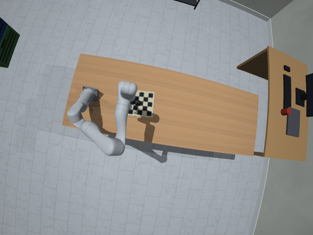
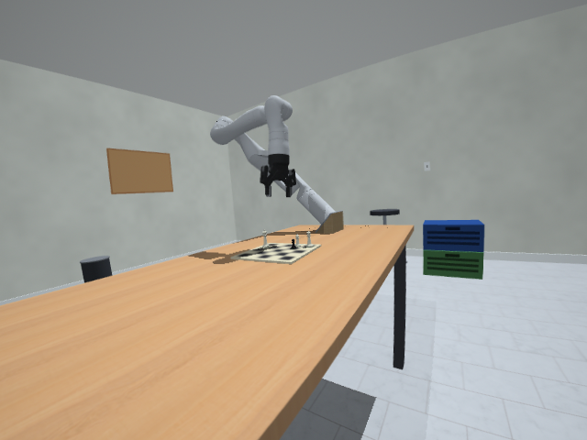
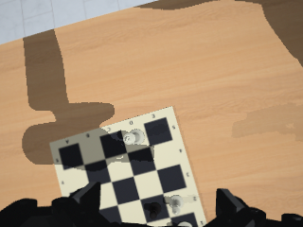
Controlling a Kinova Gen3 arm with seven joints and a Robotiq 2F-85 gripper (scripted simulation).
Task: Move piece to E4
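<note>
Right now the small chessboard is 7 cm ahead of my hand, 4 cm to the left of it and 18 cm below it. The rest, counted from my hand: black piece (3 cm ahead, 7 cm to the left, 17 cm below).
</note>
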